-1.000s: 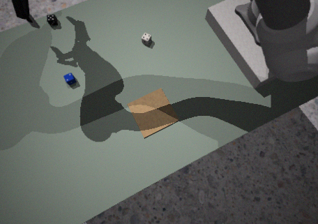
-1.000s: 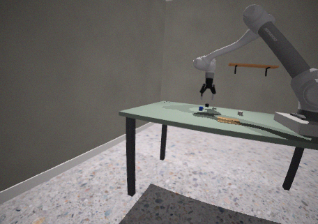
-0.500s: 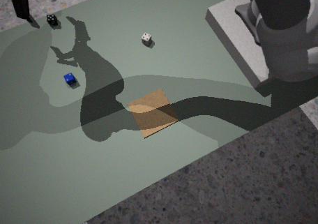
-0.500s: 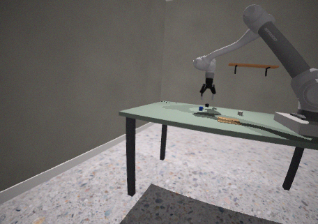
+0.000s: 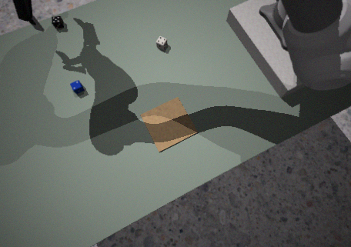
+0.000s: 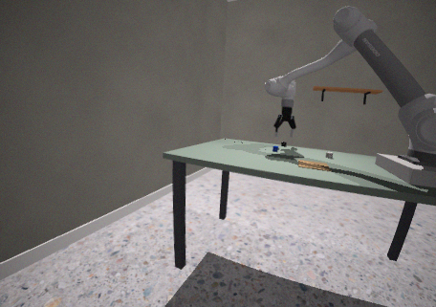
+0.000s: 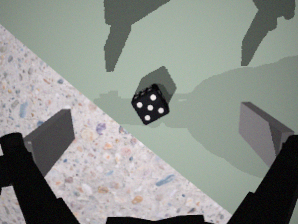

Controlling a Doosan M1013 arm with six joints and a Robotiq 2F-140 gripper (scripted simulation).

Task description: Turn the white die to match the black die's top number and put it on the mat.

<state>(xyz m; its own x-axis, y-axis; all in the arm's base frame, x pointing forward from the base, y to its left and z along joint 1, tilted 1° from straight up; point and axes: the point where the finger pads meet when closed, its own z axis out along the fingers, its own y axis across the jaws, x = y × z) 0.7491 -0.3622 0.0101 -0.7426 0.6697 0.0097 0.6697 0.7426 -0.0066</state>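
Now: hand 310 mm past the white die, 220 mm to the right of it and 70 mm above it. Also, from my hand: brown mat (220 mm behind, 510 mm to the left, 80 mm below); blue die (10 mm ahead, 270 mm to the left, 70 mm below); black die (70 mm below).
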